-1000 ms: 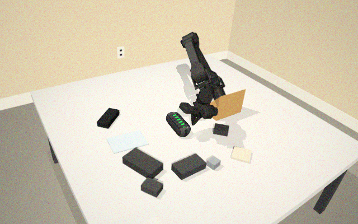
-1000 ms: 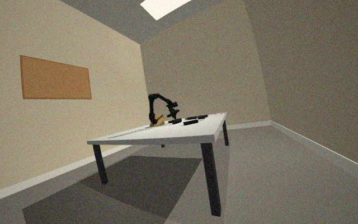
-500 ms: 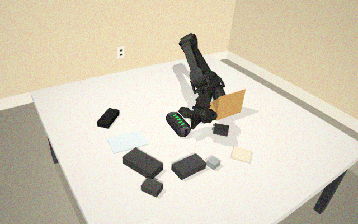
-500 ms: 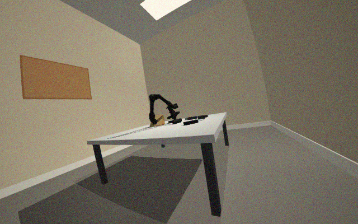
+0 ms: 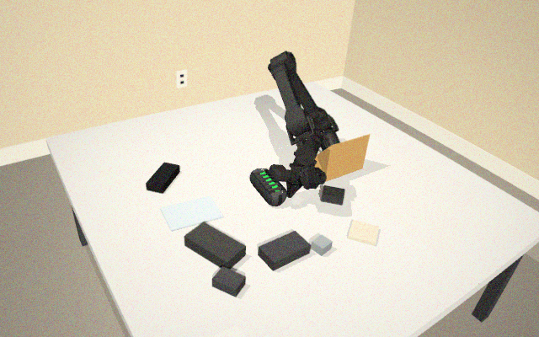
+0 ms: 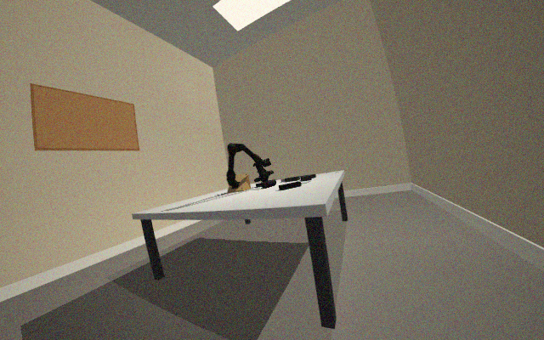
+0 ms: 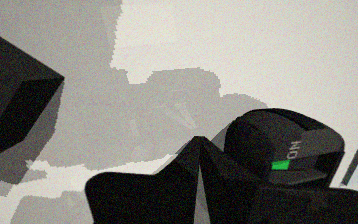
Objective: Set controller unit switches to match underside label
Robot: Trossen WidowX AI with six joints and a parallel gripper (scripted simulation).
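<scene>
My gripper tip is 12 cm past the dark cube, 7 cm to the right of it and 1 cm below it. Also, from my gripper tip: pale blue plate 30 cm ahead, 8 cm to the right; cream tile 9 cm behind, 24 cm to the left; grey cube 6 cm ahead, 23 cm to the left, 1 cm above.
</scene>
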